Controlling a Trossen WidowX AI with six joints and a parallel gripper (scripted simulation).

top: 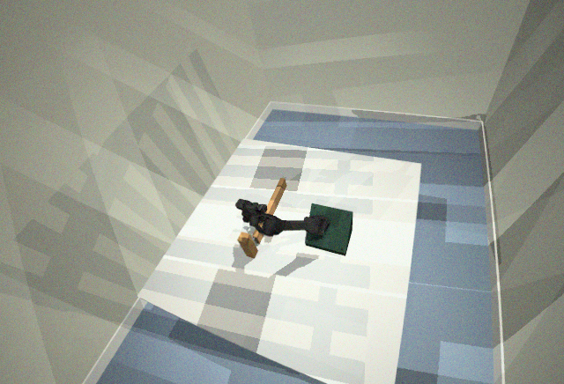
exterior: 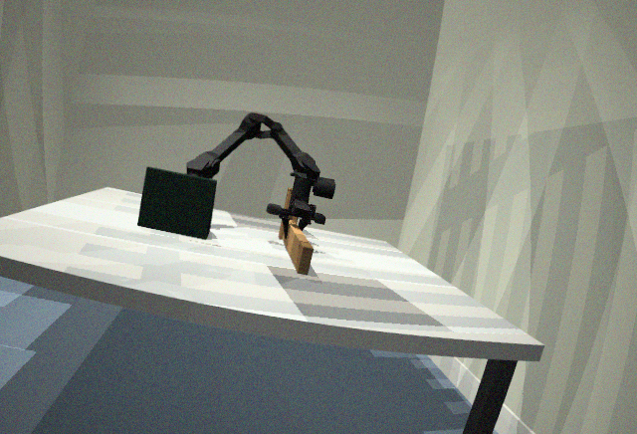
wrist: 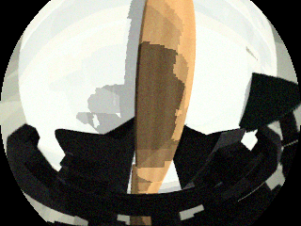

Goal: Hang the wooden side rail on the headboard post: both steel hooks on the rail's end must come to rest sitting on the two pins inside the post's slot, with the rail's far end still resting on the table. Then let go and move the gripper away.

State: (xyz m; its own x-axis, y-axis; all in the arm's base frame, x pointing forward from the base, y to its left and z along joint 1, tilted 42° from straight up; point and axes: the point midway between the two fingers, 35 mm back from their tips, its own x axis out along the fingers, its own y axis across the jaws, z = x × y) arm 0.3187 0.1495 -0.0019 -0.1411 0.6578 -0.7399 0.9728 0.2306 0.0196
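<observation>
My gripper tip is now 150 mm to the right of the wooden headboard post, 50 mm below it and 20 mm past it.
</observation>
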